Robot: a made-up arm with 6 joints. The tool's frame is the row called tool. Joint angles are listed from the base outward.
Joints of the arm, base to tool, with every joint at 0 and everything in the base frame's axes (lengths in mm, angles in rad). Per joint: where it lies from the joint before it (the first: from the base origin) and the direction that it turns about. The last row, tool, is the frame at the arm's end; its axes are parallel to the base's.
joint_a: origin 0 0 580.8 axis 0 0 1
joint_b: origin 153.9 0 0 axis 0 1 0
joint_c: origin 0 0 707.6 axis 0 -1 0
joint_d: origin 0 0 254.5 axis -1 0 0
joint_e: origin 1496.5 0 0 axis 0 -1 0
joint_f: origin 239.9 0 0 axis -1 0 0
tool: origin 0 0 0
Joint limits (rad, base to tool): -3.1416..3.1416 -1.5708..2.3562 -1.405..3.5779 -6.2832..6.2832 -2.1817..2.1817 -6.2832..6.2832
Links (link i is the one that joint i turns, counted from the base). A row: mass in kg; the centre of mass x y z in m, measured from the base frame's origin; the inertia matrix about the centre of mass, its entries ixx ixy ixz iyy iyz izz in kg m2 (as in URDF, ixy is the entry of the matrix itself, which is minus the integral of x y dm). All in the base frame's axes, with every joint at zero. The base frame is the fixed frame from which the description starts. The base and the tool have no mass.
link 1: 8.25; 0.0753 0.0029 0.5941; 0.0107 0 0 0.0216 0 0.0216
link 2: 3.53; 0.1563 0.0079 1.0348; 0.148 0 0 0.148 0 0.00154
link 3: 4.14; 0.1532 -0.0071 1.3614; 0.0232 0 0 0.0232 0 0.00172
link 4: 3.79; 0.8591 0.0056 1.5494; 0.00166 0 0 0.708 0 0.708
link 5: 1.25; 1.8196 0.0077 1.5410; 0.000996 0 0 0.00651 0 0.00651
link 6: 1.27; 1.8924 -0.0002 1.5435; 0.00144 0 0 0.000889 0 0.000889
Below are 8 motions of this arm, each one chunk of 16 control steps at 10 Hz.
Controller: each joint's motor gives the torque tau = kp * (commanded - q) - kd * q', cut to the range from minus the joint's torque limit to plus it. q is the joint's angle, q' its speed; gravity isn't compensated. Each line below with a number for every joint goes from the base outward.
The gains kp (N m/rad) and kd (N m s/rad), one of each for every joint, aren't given. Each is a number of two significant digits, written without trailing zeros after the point. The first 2 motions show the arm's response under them.
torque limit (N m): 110 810 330 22 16 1.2
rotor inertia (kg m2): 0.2 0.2 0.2 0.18 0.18 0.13
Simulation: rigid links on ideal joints. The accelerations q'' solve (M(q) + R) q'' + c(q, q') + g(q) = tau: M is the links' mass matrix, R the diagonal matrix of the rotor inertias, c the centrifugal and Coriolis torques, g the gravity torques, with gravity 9.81 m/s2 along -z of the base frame. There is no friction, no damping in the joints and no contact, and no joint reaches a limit. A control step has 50 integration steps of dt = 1/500 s. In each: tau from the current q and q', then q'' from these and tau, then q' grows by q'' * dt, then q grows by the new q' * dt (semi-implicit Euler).
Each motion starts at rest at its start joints. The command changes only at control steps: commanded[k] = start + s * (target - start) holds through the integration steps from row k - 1 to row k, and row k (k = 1, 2, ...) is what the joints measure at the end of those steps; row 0 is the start. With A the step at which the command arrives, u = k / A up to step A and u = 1 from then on. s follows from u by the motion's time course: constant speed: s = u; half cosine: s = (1 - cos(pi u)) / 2; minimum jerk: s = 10 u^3 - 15 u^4 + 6 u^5; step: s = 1 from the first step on.
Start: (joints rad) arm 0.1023 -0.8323 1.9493 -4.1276 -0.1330 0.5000
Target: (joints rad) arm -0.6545 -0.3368 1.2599 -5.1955 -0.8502 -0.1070
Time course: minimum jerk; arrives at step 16
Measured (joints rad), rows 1 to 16:
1: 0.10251 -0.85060 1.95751 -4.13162 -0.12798 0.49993
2: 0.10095 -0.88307 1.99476 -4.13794 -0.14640 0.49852
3: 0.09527 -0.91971 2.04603 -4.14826 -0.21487 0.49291
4: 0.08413 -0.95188 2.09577 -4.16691 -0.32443 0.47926
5: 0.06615 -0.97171 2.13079 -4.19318 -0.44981 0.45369
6: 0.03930 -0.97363 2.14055 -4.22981 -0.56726 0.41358
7: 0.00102 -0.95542 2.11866 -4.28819 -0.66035 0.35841
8: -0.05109 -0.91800 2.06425 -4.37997 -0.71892 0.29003
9: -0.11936 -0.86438 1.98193 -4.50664 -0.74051 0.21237
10: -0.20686 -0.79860 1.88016 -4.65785 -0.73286 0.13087
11: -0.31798 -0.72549 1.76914 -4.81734 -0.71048 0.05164
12: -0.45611 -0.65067 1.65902 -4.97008 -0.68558 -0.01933
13: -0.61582 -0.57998 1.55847 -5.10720 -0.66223 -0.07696
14: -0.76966 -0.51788 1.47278 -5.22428 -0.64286 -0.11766
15: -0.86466 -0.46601 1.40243 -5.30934 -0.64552 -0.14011
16: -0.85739 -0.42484 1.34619 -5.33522 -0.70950 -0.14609
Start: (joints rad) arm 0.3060 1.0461 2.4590 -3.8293 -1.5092 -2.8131
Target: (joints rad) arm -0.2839 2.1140 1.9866 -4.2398 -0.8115 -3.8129
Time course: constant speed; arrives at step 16
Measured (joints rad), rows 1 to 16:
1: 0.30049 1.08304 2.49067 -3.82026 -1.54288 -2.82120
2: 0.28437 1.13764 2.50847 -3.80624 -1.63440 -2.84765
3: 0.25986 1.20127 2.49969 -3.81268 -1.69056 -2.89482
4: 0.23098 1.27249 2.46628 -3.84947 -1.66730 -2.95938
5: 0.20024 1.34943 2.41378 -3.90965 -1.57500 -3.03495
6: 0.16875 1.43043 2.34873 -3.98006 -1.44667 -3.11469
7: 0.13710 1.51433 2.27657 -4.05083 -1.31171 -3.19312
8: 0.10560 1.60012 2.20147 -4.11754 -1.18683 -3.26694
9: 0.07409 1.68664 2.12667 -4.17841 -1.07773 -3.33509
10: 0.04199 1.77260 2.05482 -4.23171 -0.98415 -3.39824
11: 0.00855 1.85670 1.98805 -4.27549 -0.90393 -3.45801
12: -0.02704 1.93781 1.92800 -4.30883 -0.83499 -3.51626
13: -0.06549 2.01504 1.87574 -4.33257 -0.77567 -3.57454
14: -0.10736 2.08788 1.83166 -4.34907 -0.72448 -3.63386
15: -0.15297 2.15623 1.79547 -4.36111 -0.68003 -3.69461
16: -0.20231 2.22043 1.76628 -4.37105 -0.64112 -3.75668
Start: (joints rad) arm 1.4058 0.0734 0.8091 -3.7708 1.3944 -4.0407
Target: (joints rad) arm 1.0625 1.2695 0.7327 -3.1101 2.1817 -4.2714
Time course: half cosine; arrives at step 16
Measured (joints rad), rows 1 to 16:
1: 1.40637 0.07796 0.79763 -3.75951 1.44709 -4.04105
2: 1.40733 0.09901 0.77962 -3.72637 1.55074 -4.04278
3: 1.40549 0.13858 0.76129 -3.68460 1.63819 -4.04714
4: 1.39851 0.19705 0.74493 -3.64409 1.68215 -4.05520
5: 1.38645 0.27407 0.73013 -3.60453 1.69168 -4.06756
6: 1.37041 0.36869 0.71490 -3.55977 1.68974 -4.08422
7: 1.35121 0.47913 0.69697 -3.50516 1.69277 -4.10462
8: 1.32907 0.60263 0.67481 -3.44148 1.70414 -4.12784
9: 1.30384 0.73523 0.64819 -3.37405 1.71887 -4.15266
10: 1.27518 0.87175 0.61821 -3.30937 1.73185 -4.17780
11: 1.24277 1.00610 0.58693 -3.25187 1.74275 -4.20202
12: 1.20644 1.13189 0.55687 -3.20305 1.75557 -4.22420
13: 1.16643 1.24305 0.53052 -3.16272 1.77460 -4.24344
14: 1.12373 1.33459 0.51003 -3.13085 1.80038 -4.25905
15: 1.08038 1.40295 0.49676 -3.10827 1.82856 -4.27054
16: 1.03942 1.44623 0.49100 -3.09630 1.85186 -4.27755

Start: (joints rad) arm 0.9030 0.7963 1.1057 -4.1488 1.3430 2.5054
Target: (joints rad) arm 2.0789 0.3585 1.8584 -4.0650 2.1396 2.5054
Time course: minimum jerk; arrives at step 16
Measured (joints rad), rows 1 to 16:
1: 0.90323 0.81333 1.10019 -4.14509 1.37371 2.50550
2: 0.90555 0.84268 1.06869 -4.10798 1.41925 2.50558
3: 0.91184 0.87598 1.02594 -4.02357 1.44323 2.50537
4: 0.92349 0.90628 0.98630 -3.92103 1.44863 2.50481
5: 0.94257 0.92701 0.96192 -3.83809 1.46220 2.50403
6: 0.97290 0.93265 0.96251 -3.79111 1.50361 2.50319
7: 1.02005 0.91987 0.99402 -3.77256 1.56888 2.50245
8: 1.09033 0.88815 1.05737 -3.76938 1.63908 2.50191
9: 1.19053 0.83979 1.14777 -3.77784 1.69900 2.50169
10: 1.32876 0.77960 1.25549 -3.80368 1.74627 2.50185
11: 1.51412 0.71464 1.36774 -3.85608 1.78776 2.50239
12: 1.75045 0.65337 1.47122 -3.94186 1.83255 2.50329
13: 2.02085 0.60231 1.55706 -4.05451 1.88876 2.50458
14: 2.27489 0.56032 1.62758 -4.16248 1.96020 2.50618
15: 2.44184 0.51861 1.69501 -4.22806 2.03967 2.50788
16: 2.46266 0.47185 1.76740 -4.23899 2.11796 2.50951

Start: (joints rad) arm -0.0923 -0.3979 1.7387 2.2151 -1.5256 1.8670
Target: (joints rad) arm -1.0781 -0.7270 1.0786 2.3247 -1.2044 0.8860
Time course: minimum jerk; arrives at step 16
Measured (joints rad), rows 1 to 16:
1: -0.09203 -0.40766 1.75080 2.20163 -1.57181 1.86701
2: -0.09106 -0.43127 1.78012 2.20391 -1.65635 1.86524
3: -0.09379 -0.46490 1.81242 2.24788 -1.71429 1.85707
4: -0.10680 -0.50547 1.83597 2.31285 -1.71729 1.83608
5: -0.13509 -0.55031 1.84271 2.36436 -1.67682 1.79591
6: -0.18146 -0.59699 1.82820 2.38660 -1.62226 1.73230
7: -0.24703 -0.64333 1.79159 2.38782 -1.57486 1.64434
8: -0.33187 -0.68770 1.73553 2.38500 -1.53782 1.53486
9: -0.43504 -0.72910 1.66560 2.38897 -1.50366 1.41008
10: -0.55410 -0.76694 1.58904 2.40135 -1.46628 1.27867
11: -0.68439 -0.80063 1.51317 2.41946 -1.42694 1.15042
12: -0.81898 -0.82939 1.44414 2.44068 -1.39238 1.03486
13: -0.94911 -0.85228 1.38610 2.46305 -1.36973 0.94005
14: -1.06531 -0.86854 1.34098 2.48407 -1.36249 0.87151
15: -1.15893 -0.87799 1.30853 2.50034 -1.36934 0.83140
16: -1.22371 -0.88159 1.28646 2.50809 -1.38521 0.81787

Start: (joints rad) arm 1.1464 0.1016 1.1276 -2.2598 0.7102 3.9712
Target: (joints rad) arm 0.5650 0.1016 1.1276 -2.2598 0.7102 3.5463
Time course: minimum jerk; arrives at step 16
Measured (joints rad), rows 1 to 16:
1: 1.14769 0.10338 1.12318 -2.27361 0.75976 3.97125
2: 1.14574 0.10907 1.11140 -2.30298 0.85026 3.97055
3: 1.13717 0.11812 1.09430 -2.33219 0.92428 3.96706
4: 1.12133 0.12917 1.07480 -2.35491 0.95991 3.95811
5: 1.09734 0.14063 1.05567 -2.37137 0.96139 3.94101
6: 1.06398 0.15115 1.03883 -2.38288 0.94534 3.91386
7: 1.02039 0.15989 1.02528 -2.38972 0.92795 3.87615
8: 0.96646 0.16651 1.01530 -2.39165 0.91812 3.82903
9: 0.90327 0.17105 1.00862 -2.38887 0.91719 3.77515
10: 0.83343 0.17380 1.00476 -2.38211 0.92241 3.71826
11: 0.76107 0.17502 1.00325 -2.37243 0.93052 3.66264
12: 0.69130 0.17495 1.00371 -2.36110 0.93942 3.61245
13: 0.62947 0.17369 1.00592 -2.34956 0.94806 3.57124
14: 0.58021 0.17137 1.00971 -2.33930 0.95565 3.54142
15: 0.54660 0.16819 1.01478 -2.33174 0.96098 3.52394
16: 0.52933 0.16448 1.02066 -2.32817 0.96251 3.51802

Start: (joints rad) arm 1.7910 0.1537 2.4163 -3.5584 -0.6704 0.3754
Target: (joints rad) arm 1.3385 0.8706 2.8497 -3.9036 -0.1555 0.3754
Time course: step
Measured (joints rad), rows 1 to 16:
1: 1.71378 0.37268 2.69862 -3.75407 -0.50821 0.37702
2: 1.56564 0.57621 2.90448 -3.92739 -0.45314 0.37691
3: 1.43112 0.70495 2.99404 -3.91617 -0.40140 0.37447
4: 1.33980 0.78280 3.02155 -3.83794 -0.32721 0.37225
5: 1.29373 0.83054 3.02003 -3.80971 -0.26425 0.37181
6: 1.28397 0.86115 3.00720 -3.84514 -0.23254 0.37286
7: 1.29570 0.88121 2.99301 -3.89343 -0.22962 0.37425
8: 1.31448 0.89388 2.98255 -3.91465 -0.24286 0.37517
9: 1.33085 0.90089 2.97765 -3.90781 -0.26029 0.37553
10: 1.34095 0.90358 2.97818 -3.89216 -0.27558 0.37556
11: 1.34492 0.90320 2.98286 -3.88230 -0.28773 0.37547
12: 1.34480 0.90098 2.98996 -3.88007 -0.29807 0.37532
13: 1.34284 0.89794 2.99783 -3.88041 -0.30754 0.37512
14: 1.34064 0.89484 3.00523 -3.87936 -0.31605 0.37489
15: 1.33900 0.89215 3.01136 -3.87668 -0.32296 0.37469
16: 1.33807 0.89010 3.01584 -3.87418 -0.32772 0.37456

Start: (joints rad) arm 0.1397 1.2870 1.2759 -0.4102 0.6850 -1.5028
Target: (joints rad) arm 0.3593 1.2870 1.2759 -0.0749 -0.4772 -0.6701
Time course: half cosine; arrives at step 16
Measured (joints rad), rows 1 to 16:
1: 0.13979 1.30966 1.27386 -0.40592 0.69945 -1.50180
2: 0.13973 1.34557 1.23942 -0.40380 0.68169 -1.49645
3: 0.13942 1.38610 1.18732 -0.40890 0.57766 -1.48198
4: 0.13927 1.42635 1.13028 -0.40739 0.40397 -1.45424
5: 0.14063 1.46284 1.07635 -0.38239 0.21181 -1.41080
6: 0.14537 1.49291 1.03122 -0.33131 0.04343 -1.35130
7: 0.15466 1.51450 0.99915 -0.26928 -0.08790 -1.27735
8: 0.16861 1.52659 0.98231 -0.21485 -0.18850 -1.19232
9: 0.18682 1.52955 0.98016 -0.17556 -0.26864 -1.10078
10: 0.20871 1.52497 0.98991 -0.14738 -0.33574 -1.00774
11: 0.23364 1.51523 1.00746 -0.12356 -0.39431 -0.91804
12: 0.26084 1.50291 1.02840 -0.10132 -0.44707 -0.83585
13: 0.28936 1.49042 1.04883 -0.08207 -0.49505 -0.76456
14: 0.31816 1.47960 1.06586 -0.06837 -0.53725 -0.70678
15: 0.34611 1.47166 1.07781 -0.06158 -0.57083 -0.66440
16: 0.37203 1.46707 1.08416 -0.06161 -0.59195 -0.63869

